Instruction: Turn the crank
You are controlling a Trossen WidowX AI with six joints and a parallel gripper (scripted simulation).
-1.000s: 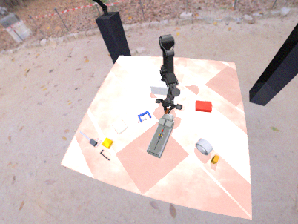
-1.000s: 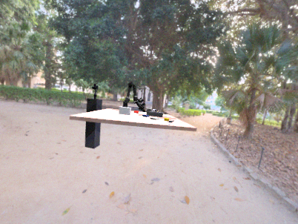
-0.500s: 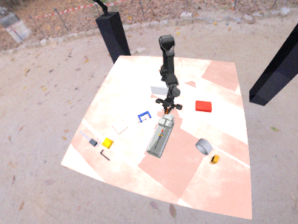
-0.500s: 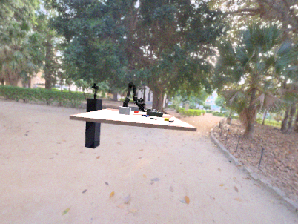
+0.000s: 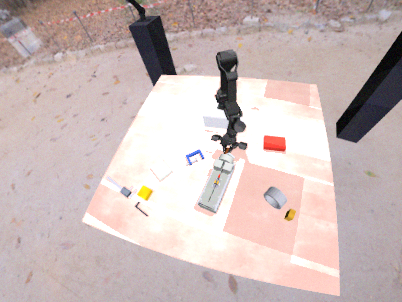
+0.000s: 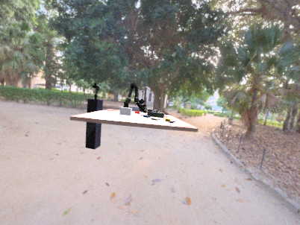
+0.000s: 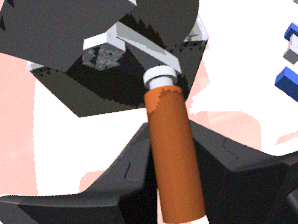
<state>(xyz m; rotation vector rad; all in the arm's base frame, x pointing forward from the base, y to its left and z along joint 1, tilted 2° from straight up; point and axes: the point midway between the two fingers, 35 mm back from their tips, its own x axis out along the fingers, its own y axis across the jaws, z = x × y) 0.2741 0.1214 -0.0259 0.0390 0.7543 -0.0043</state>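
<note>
Right now my gripper tip is 130 mm short of the red pointer, 20 mm to the right of it and 40 mm below it. The rest, counted from my gripper tip: white tile (190 mm ahead, 320 mm to the right, 30 mm below); crank handle (20 mm behind, 20 mm above); red block (190 mm behind, 230 mm to the left, 30 mm below).
</note>
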